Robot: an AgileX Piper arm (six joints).
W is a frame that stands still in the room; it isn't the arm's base.
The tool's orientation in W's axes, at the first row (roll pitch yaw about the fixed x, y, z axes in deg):
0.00 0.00 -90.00
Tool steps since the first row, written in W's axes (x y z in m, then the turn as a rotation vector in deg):
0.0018 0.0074 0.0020 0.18 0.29 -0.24
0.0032 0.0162 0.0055 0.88 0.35 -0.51
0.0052 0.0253 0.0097 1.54 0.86 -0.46
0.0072 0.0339 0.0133 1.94 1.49 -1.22
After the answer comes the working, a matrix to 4 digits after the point.
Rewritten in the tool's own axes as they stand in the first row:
-0.0074 0.0018 0.0020 -0.29 0.18 -0.24
-0.0162 0.0032 0.0055 -0.35 0.88 -0.51
-0.0253 0.0052 0.0097 -0.86 1.54 -0.46
-0.0339 0.0072 0.0133 -1.49 1.94 -1.22

The tool's axes in the first row as the columns of a matrix, in W's axes (rounded; the answer above uses it unrounded):
0.0000 1.0000 0.0000
-1.0000 0.0000 0.0000
0.0000 0.0000 1.0000

